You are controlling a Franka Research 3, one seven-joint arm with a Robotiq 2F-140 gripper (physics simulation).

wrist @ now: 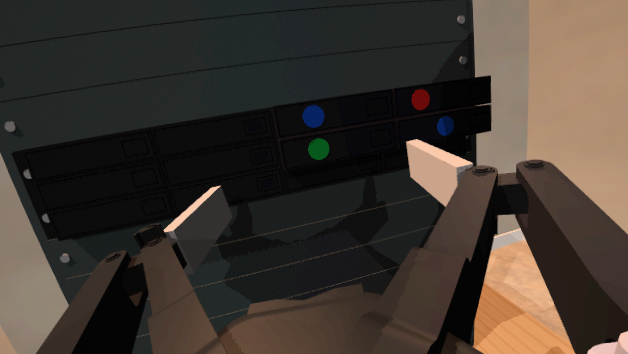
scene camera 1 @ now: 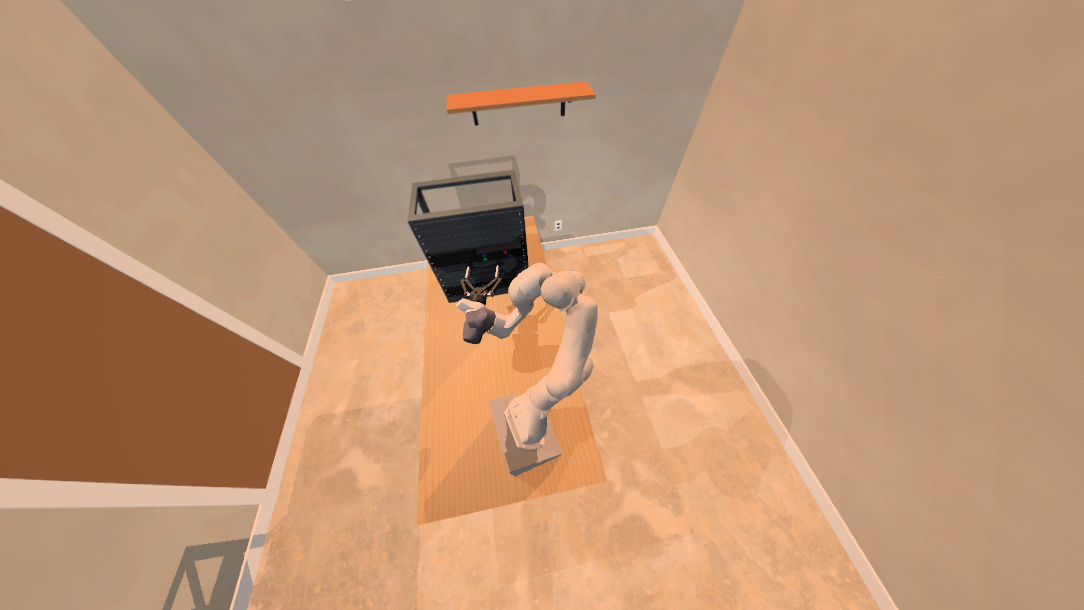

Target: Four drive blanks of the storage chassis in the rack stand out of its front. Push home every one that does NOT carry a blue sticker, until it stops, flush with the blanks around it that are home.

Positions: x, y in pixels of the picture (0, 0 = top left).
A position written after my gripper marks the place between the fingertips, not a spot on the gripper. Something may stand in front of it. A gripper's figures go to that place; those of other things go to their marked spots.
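Distances from the lens: my gripper (wrist: 314, 181), 0.18 m from the lens; a rack (wrist: 121, 121), 0.29 m from the lens.
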